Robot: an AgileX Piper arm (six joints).
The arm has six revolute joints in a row. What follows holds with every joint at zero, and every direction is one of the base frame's.
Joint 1 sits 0.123 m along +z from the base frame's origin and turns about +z.
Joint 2 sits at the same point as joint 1 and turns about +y.
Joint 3 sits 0.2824 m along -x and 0.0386 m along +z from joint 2 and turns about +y.
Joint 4 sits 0.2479 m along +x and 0.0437 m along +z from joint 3 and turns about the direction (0.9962, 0, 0.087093).
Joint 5 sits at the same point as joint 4 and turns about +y.
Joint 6 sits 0.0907 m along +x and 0.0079 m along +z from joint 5 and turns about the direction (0.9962, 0, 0.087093).
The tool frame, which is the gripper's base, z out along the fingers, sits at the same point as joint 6; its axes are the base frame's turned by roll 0, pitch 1.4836 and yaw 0 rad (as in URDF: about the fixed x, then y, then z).
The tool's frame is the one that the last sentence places.
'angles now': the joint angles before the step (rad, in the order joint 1, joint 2, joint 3, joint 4, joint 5, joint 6). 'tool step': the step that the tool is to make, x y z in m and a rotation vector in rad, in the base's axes. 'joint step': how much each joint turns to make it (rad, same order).
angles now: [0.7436, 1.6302, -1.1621, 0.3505, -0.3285, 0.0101]
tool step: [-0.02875, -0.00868, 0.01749, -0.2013, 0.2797, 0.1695]
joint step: [-0.0098, -0.1028, -0.0736, -0.0192, 0.5500, 0.0047]
